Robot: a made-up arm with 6 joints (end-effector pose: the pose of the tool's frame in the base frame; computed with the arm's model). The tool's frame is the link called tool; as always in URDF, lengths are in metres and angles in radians. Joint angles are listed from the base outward.
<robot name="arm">
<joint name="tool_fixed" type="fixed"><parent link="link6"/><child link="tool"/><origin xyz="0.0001 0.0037 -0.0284" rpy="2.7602 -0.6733 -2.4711"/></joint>
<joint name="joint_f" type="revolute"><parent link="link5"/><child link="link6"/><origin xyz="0.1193 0.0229 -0.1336"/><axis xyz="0 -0.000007 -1"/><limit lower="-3.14" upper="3.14" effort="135" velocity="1.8"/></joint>
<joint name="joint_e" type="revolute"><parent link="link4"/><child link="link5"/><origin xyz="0.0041 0.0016 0.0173"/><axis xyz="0 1 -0.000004"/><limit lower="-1.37" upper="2.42" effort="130" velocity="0.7"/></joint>
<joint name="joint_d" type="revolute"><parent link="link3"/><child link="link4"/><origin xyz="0.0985 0.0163 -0.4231"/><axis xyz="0 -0.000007 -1"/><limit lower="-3.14" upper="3.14" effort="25" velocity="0.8"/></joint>
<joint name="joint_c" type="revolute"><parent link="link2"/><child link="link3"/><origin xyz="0.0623 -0.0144 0.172"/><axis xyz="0 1 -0.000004"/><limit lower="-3.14" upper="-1.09" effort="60" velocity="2.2"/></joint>
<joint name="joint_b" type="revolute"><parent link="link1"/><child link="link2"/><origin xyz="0.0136 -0.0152 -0.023"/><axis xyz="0 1 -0.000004"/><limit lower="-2.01" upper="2.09" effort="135" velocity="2.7"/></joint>
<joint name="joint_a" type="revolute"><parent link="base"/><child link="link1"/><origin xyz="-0.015 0.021 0.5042"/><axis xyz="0 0 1"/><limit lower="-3.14" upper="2.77" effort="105" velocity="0.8"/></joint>
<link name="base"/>
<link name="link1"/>
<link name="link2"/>
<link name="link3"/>
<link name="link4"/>
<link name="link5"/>
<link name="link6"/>
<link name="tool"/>
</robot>
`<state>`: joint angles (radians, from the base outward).
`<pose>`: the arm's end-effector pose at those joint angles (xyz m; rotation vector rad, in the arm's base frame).
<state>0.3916 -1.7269 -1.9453 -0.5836 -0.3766 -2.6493</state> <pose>-0.6308 -0.1254 0.8417 -2.0668 -0.5919 2.0130</pose>
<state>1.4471 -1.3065 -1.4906 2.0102 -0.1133 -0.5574</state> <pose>0.1336 -0.0074 1.1290 -0.9757 0.4623 2.3266</pose>
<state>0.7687 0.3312 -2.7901 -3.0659 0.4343 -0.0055</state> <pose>0.3481 0.3192 1.1244 0.5913 0.4254 -2.7729</pose>
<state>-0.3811 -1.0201 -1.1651 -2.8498 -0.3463 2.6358</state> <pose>0.3292 -0.0996 0.8626 -0.2825 2.0935 -0.8523</pose>
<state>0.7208 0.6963 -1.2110 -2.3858 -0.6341 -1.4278</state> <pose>0.1816 0.3281 0.1368 -1.2307 -1.7800 -0.9416</pose>
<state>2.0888 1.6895 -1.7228 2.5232 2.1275 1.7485</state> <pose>-0.3168 0.3841 -0.0162 -1.1862 -0.1756 0.2993</pose>
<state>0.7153 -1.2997 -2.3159 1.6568 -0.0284 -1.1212</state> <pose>-0.2966 -0.4088 1.0375 -0.3477 0.1079 0.6495</pose>
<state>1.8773 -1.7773 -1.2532 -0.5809 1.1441 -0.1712</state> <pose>0.0569 -0.0689 1.0848 -1.5685 1.1793 0.1944</pose>
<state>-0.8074 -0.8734 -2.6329 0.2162 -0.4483 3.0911</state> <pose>-0.3968 0.3737 1.0065 -1.7777 0.2146 1.4962</pose>
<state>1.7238 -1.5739 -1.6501 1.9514 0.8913 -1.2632</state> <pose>0.0155 -0.3264 1.1270 -1.0496 -0.7386 1.2566</pose>
